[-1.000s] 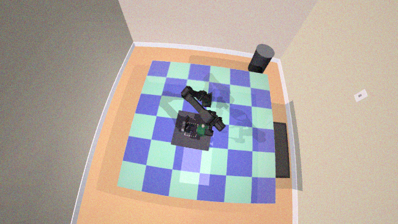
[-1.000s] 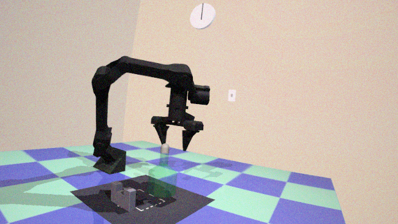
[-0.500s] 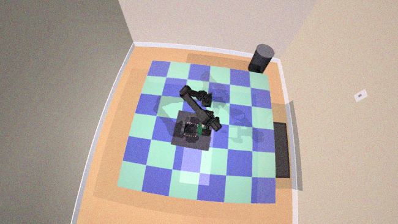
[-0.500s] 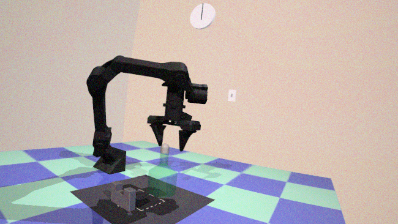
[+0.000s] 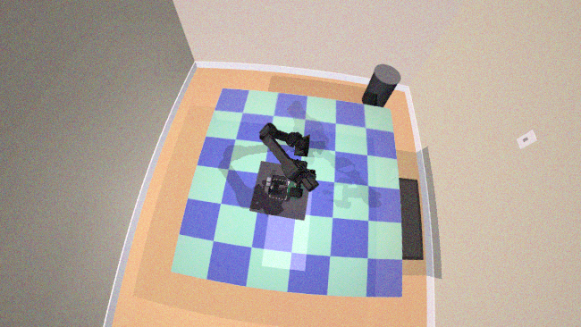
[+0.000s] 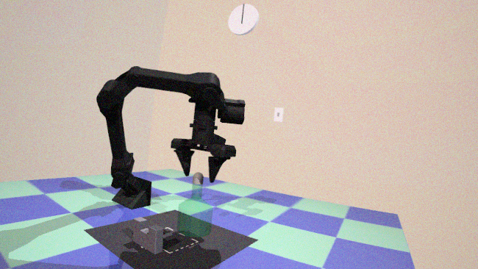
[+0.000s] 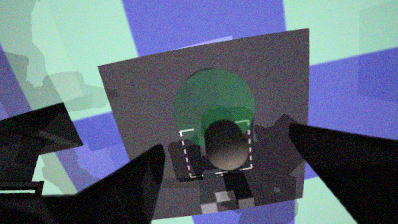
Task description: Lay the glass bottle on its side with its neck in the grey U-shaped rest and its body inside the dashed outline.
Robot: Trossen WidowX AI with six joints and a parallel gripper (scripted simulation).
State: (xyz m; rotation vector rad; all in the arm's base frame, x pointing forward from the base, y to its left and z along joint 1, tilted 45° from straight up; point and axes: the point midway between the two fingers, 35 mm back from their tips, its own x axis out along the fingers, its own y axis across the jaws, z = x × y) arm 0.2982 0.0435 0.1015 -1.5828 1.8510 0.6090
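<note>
Now: the green glass bottle 5 cm below my gripper tip. Round my gripper tip: dark mat 1 cm behind, 8 cm to the right, 15 cm below.
</note>
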